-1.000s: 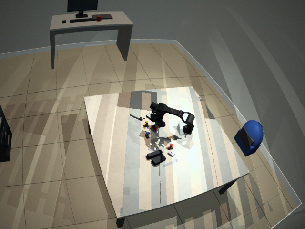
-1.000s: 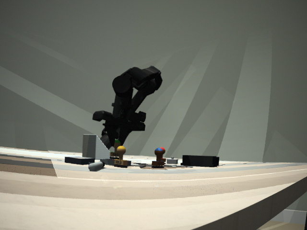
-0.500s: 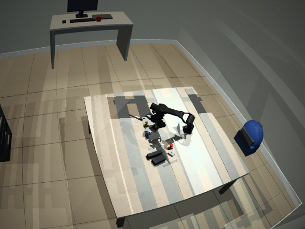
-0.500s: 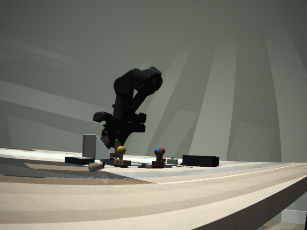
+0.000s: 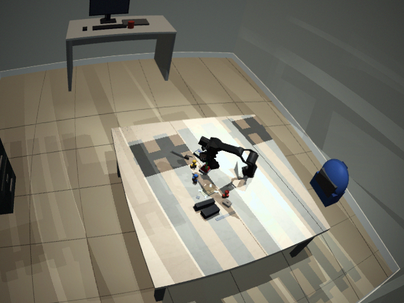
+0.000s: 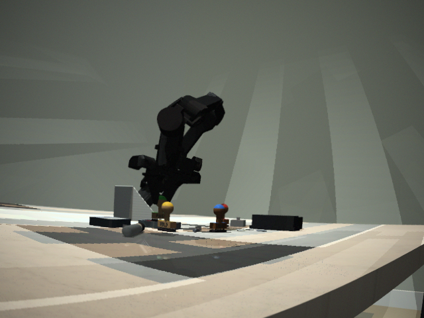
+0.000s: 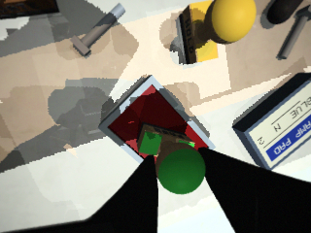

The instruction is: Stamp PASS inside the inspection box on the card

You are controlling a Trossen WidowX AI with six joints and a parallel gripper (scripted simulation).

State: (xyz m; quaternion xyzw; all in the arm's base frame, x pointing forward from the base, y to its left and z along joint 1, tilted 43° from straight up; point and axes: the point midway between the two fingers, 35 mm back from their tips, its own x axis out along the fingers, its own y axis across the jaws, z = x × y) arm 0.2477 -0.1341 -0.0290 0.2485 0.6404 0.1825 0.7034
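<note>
The green-knobbed stamp lies 20 mm below my gripper tip. Round my gripper tip: yellow-knobbed stamp 80 mm ahead, 40 mm to the right, 30 mm below; then stamp-pad box 130 mm to the right, 40 mm below, 20 mm behind; then red ink pad 50 mm below.
</note>
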